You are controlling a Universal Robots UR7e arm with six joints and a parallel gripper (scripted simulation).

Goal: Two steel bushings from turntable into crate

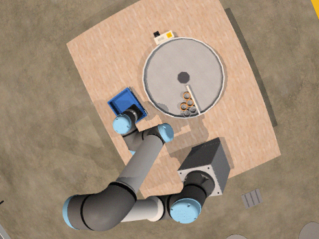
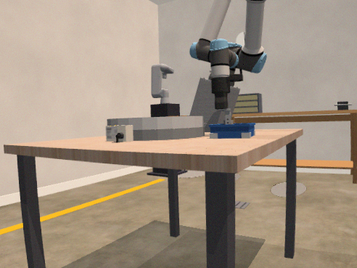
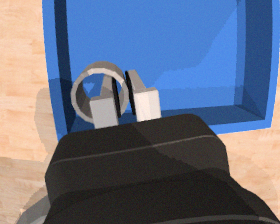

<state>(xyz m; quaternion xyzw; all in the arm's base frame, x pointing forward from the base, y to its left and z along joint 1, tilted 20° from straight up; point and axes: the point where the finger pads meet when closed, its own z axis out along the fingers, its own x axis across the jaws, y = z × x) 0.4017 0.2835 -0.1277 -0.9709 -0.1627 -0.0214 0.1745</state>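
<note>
Now: the blue crate 3 cm ahead of my hand, 4 cm to the left of it and 4 cm below it. The rest, counted from my hand: grey turntable (8 cm ahead, 31 cm to the right, 1 cm below).
</note>
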